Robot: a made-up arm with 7 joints.
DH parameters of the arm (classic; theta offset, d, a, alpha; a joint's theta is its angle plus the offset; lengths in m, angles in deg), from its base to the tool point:
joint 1: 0 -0.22 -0.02 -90
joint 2: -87.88 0 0.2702 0
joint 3: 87.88 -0.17 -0.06 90
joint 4: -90 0.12 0.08 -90
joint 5: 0 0 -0.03 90
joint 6: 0 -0.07 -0.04 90
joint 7: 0 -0.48 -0.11 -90
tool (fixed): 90 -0.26 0 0
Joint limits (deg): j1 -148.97..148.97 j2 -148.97..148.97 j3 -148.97..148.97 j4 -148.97..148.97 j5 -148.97..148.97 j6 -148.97..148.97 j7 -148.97..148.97
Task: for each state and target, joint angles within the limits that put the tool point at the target. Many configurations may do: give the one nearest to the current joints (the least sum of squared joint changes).
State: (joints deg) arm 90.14 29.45 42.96 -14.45 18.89 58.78 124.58
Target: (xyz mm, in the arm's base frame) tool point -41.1 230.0 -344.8
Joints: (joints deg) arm 87.18 20.97 55.70 -9.74 0.43 66.81 112.75
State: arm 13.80 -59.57 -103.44 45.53 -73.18 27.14 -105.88
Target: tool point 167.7 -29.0 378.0
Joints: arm 19.27 -28.37 -102.59 42.85 -89.64 41.56 -91.21
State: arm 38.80 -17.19 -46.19 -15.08 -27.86 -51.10 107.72
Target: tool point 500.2 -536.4 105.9
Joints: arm 44.08 -13.93 -44.02 -6.76 -1.04 -41.06 96.93
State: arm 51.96 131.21 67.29 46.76 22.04 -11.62 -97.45
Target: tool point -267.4 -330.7 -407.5
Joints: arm 46.36 148.97 66.36 23.08 31.94 -21.65 -111.36
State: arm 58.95 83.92 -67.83 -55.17 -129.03 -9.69 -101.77
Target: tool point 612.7 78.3 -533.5
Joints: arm 69.69 89.62 -60.92 -44.27 -113.03 9.28 -110.15
